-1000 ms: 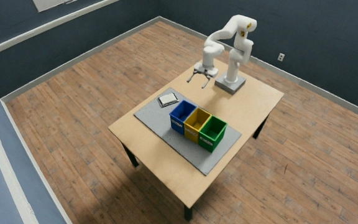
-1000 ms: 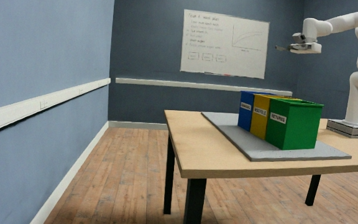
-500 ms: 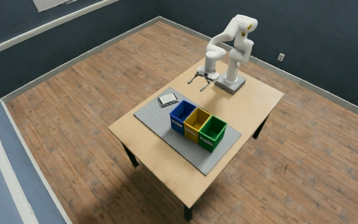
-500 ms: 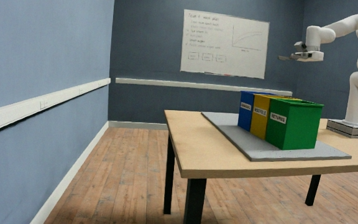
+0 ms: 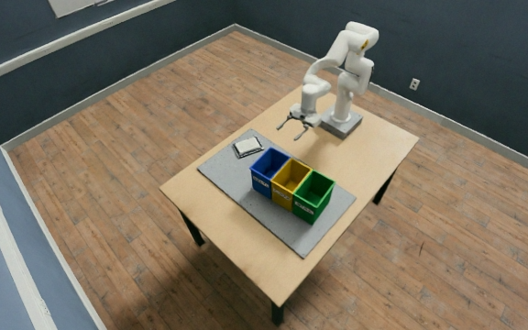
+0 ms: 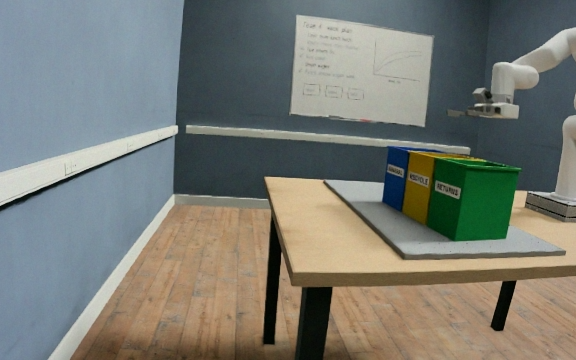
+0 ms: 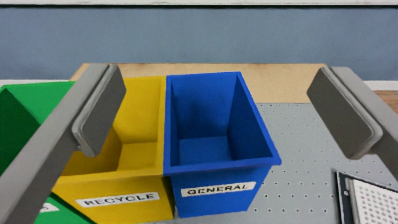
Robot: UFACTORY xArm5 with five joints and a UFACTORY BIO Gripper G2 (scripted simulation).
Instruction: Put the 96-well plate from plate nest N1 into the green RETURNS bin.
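The white 96-well plate is 1 cm ahead of my hand, 29 cm to the right of it and 29 cm below it. Round my hand: blue bin: 13 cm ahead, 1 cm to the right, 22 cm below; yellow bin: 12 cm ahead, 12 cm to the left, 22 cm below; green returns bin: 11 cm ahead, 25 cm to the left, 22 cm below.
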